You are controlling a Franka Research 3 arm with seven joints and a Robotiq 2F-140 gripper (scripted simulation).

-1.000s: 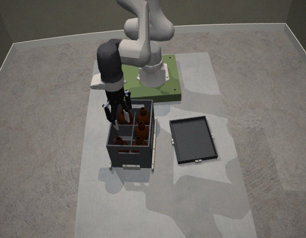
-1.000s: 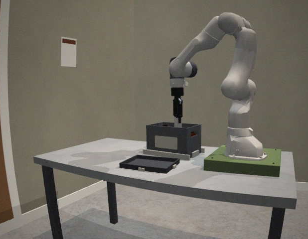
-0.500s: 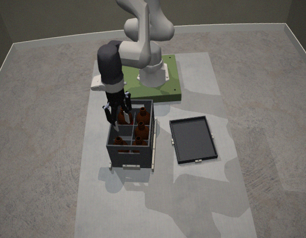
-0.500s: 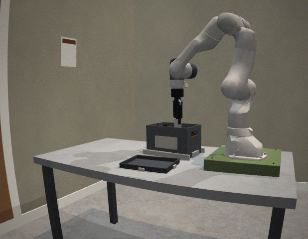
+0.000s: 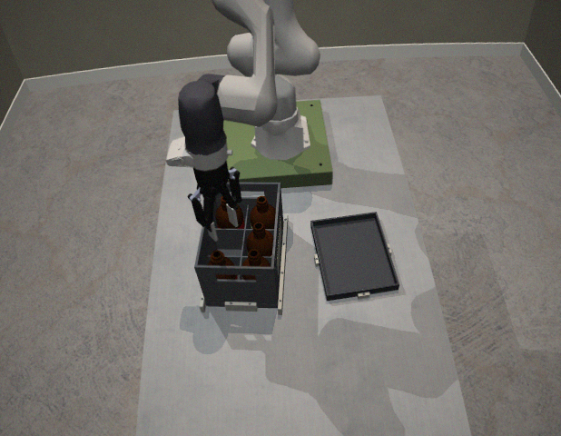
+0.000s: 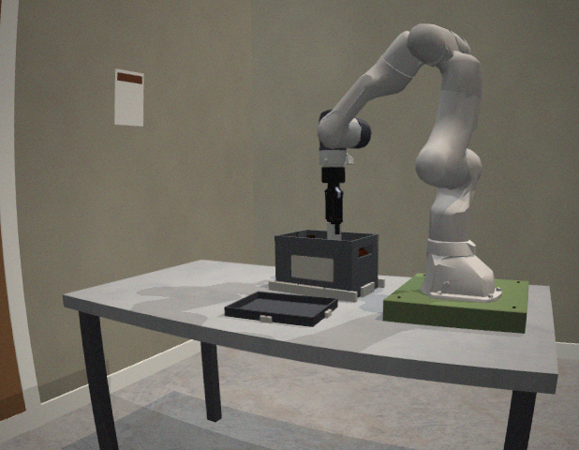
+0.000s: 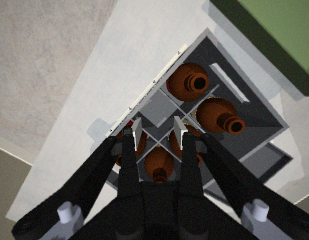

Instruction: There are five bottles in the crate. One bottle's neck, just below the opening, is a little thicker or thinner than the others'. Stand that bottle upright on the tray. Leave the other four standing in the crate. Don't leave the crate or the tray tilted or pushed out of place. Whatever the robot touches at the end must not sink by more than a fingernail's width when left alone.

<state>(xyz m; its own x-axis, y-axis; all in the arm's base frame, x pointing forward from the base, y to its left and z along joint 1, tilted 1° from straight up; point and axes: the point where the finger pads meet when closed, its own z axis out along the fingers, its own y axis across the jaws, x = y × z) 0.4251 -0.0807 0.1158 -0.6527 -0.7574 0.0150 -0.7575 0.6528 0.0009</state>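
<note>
The dark grey crate lies 90 mm below my hand and 40 mm to the left of it. The rest, counted from my hand: black tray 330 mm to the left, 160 mm below, 50 mm behind; glass bottle 90 mm below, 90 mm ahead; brown bottle 90 mm below, 90 mm behind, 10 mm to the right.
</note>
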